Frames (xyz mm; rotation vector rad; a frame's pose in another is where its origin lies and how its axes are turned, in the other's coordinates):
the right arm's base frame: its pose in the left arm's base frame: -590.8 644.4 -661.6 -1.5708 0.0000 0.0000
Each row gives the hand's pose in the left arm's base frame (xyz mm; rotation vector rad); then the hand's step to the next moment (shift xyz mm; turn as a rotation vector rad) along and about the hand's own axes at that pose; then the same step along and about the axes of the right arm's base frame.
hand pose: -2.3 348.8 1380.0 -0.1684 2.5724 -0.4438
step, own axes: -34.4 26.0 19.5 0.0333 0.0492 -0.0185
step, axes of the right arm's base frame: 38.7 8.5 26.0 -0.0397 0.0176 0.0446
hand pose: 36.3 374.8 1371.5 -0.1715 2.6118 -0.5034
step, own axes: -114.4 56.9 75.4 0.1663 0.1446 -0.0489
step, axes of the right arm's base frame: 134.5 34.7 52.0 -0.1743 0.0855 0.1152
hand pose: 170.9 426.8 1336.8 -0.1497 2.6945 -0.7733
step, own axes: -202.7 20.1 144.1 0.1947 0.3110 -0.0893
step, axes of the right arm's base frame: 239.7 67.5 -16.0 -0.2164 0.1499 0.2708
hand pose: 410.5 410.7 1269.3 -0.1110 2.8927 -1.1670
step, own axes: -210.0 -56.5 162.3 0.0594 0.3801 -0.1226
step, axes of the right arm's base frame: 220.1 79.3 -137.5 -0.0870 0.1749 0.3534
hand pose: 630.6 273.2 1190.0 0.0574 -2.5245 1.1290
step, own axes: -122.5 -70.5 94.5 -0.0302 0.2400 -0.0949
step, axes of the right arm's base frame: 96.9 50.4 -130.3 0.0136 0.1236 0.2282
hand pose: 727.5 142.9 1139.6 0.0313 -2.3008 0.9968
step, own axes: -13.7 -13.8 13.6 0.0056 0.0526 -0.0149
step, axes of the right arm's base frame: 7.3 5.7 -21.9 -0.0100 0.0234 0.0487
